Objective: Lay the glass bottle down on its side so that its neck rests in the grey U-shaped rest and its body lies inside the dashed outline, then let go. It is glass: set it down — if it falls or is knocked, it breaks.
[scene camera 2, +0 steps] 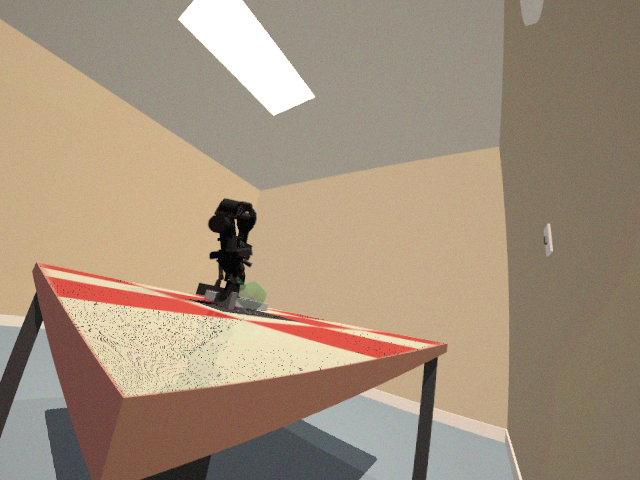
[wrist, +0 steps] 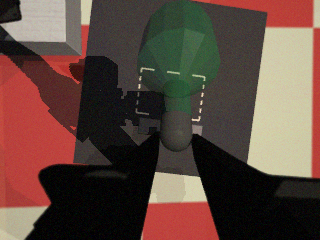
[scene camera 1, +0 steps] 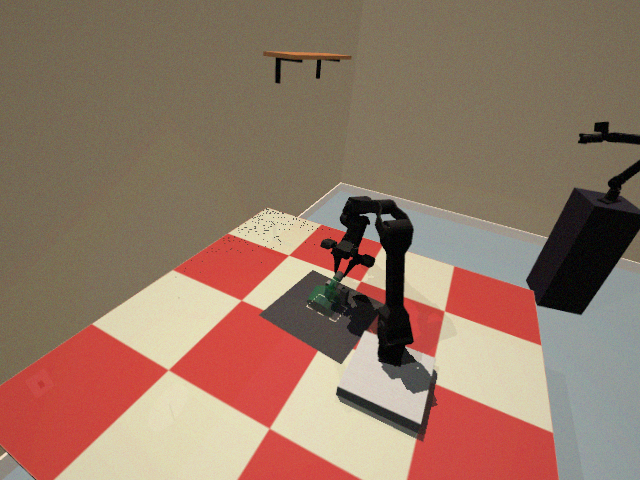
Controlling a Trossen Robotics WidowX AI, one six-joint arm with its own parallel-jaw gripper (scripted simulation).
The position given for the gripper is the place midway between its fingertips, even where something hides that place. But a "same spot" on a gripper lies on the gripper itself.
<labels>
The gripper shows in scene camera 2 (232, 277), in the wrist view and in scene camera 1. The same spot on the gripper: (wrist: 118, 194) is (scene camera 1: 351, 260).
</labels>
